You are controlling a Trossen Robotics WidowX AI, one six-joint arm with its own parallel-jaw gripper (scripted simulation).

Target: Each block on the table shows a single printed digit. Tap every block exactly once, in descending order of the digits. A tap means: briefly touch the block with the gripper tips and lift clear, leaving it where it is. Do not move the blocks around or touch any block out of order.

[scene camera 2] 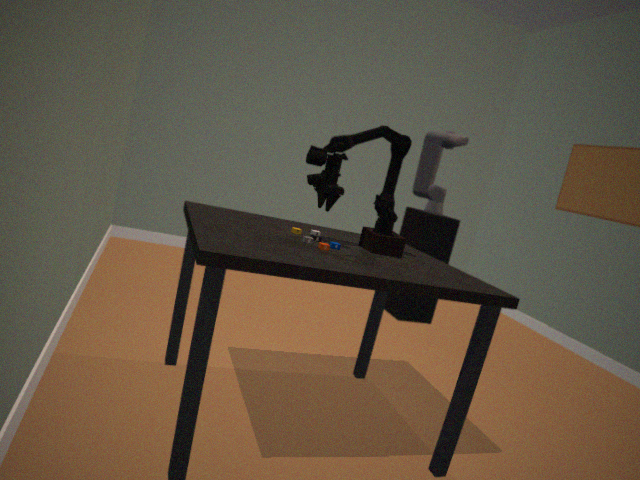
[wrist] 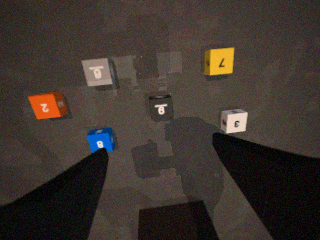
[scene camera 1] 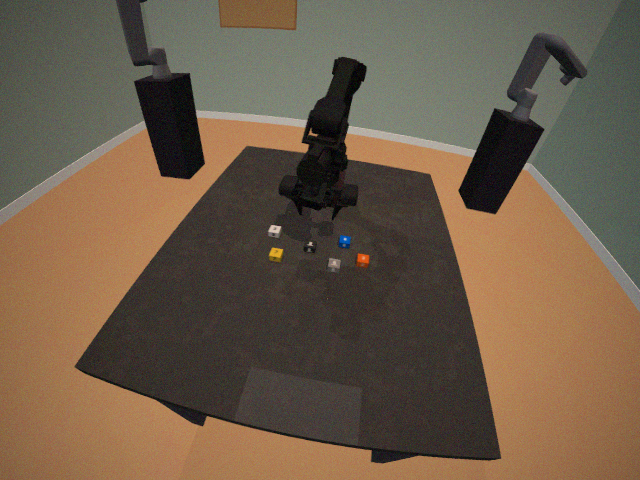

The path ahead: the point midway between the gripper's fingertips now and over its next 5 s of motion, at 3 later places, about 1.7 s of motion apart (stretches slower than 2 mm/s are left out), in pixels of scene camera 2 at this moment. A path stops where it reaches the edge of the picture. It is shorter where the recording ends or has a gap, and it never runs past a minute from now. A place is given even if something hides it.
My gripper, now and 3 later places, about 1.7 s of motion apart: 323, 209; 332, 215; 312, 209; 318, 226
